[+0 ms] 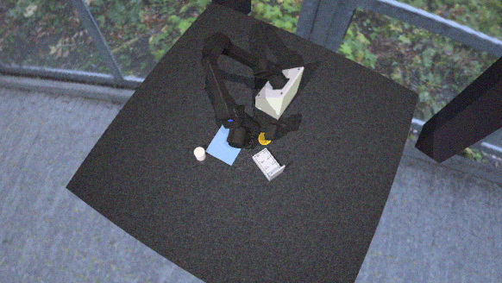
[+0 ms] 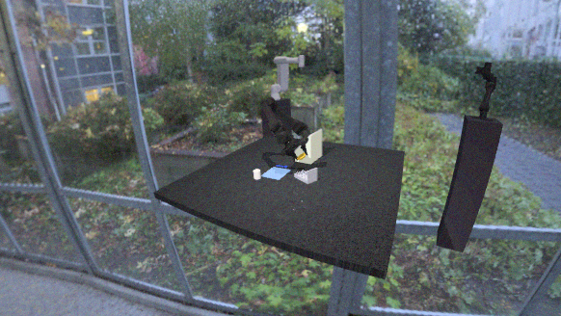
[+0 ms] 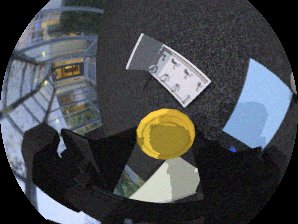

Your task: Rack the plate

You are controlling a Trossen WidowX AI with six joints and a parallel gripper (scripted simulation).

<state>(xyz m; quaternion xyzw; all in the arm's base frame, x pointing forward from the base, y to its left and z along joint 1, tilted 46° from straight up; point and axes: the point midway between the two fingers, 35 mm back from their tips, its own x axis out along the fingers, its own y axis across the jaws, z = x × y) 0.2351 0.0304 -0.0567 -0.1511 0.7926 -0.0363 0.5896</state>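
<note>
Now: the dish rack 80 mm below my gripper tip, 60 mm ahead of it and 50 mm to the left of it. The rest, counted from my gripper tip: white cylinder: 210 mm to the right, 190 mm ahead, 80 mm below; yellow plate: 10 mm above; light blue mat: 140 mm to the right, 100 mm below, 80 mm ahead.
</note>
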